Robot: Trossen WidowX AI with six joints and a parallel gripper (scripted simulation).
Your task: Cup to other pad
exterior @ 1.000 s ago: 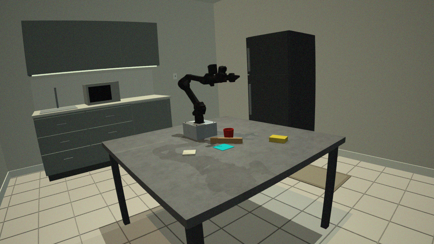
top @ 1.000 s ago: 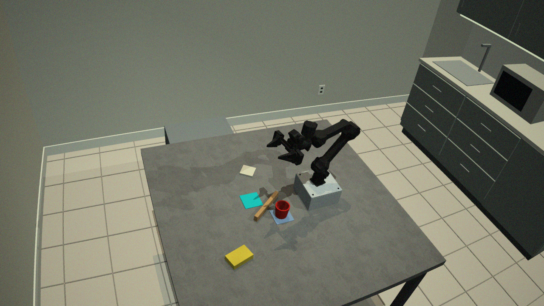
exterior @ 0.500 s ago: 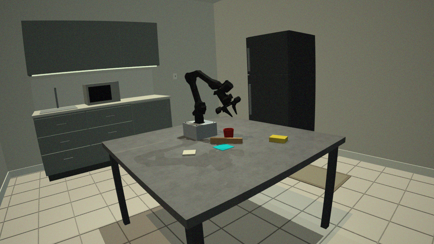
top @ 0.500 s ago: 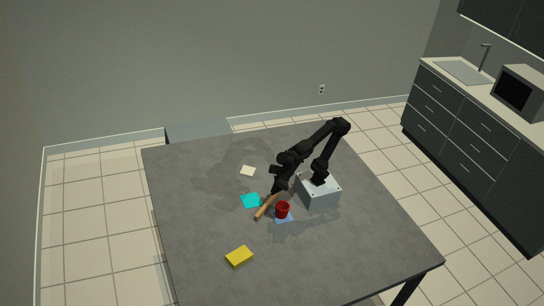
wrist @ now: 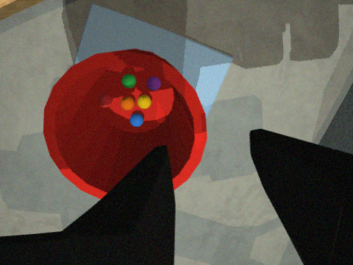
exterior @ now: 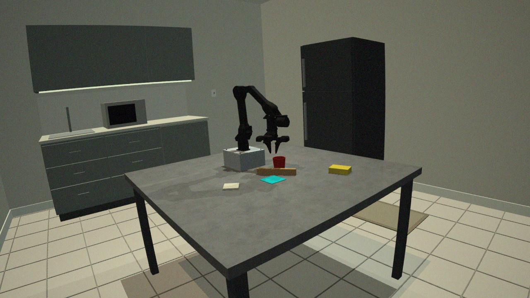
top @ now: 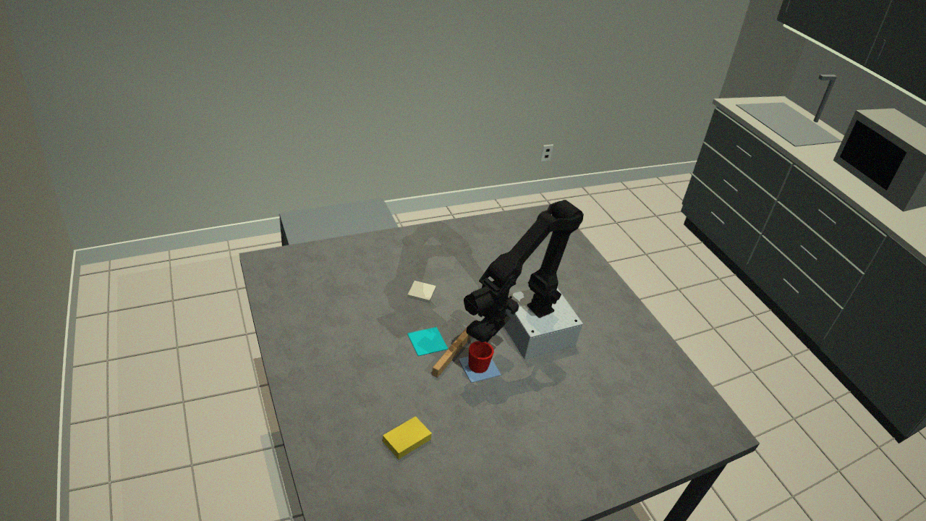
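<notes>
Now: gripper tip 60 mm above the red cup, 30 mm short of it and 10 mm to the right of it. Also, from my gripper tip: teal pad 150 mm to the right, 110 mm below, 110 mm ahead; then light blue pad 110 mm below, 30 mm ahead, 10 mm to the left; then wooden bar 90 mm below, 70 mm to the right, 70 mm ahead.
</notes>
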